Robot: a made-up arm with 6 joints.
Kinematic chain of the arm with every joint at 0, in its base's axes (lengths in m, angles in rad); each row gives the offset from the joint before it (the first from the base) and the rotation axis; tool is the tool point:
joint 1: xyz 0 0 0.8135 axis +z
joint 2: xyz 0.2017 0 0 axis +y
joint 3: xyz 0 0 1.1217 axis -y
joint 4: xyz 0 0 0.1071 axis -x
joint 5: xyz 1.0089 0 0 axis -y
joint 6: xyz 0.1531 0 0 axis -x
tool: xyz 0 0 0
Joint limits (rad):
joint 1: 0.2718..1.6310
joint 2: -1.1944..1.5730
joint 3: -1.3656..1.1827
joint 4: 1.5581..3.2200
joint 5: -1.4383..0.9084
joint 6: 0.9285..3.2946
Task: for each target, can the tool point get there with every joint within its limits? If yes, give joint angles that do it. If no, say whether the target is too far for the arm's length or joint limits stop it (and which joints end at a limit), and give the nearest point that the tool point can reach.
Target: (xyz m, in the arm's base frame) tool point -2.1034 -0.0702 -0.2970
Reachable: no: joint limits stop it (at a limit: joint 1, joint 2, joint 4, joint 5) | nearest point -0.1499 0.4809 0.0813 | short by 2.065 m
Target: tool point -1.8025 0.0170 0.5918
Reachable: no: joint limits stop it (at a limit: joint 1, joint 2, joint 3, joint 4, joint 5) | nearest point -1.7015 -0.4619 1.7516 | short by 1.259 m
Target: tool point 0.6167 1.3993 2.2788
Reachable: yes | joints 1.2087 0.2376 0.4085 2.3626 -0.8525 1.1306
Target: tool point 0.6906 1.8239 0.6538
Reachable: yes | joints 1.2376 0.9772 0.0345 2.5950 -0.7820 1.9214
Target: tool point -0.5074 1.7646 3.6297
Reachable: no: too far | nearest point -0.1316 1.3047 2.7767 | short by 1.039 m
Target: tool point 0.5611 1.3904 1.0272
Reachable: yes | joints 1.1907 0.4199 -0.4540 2.8461 -0.1170 2.7527
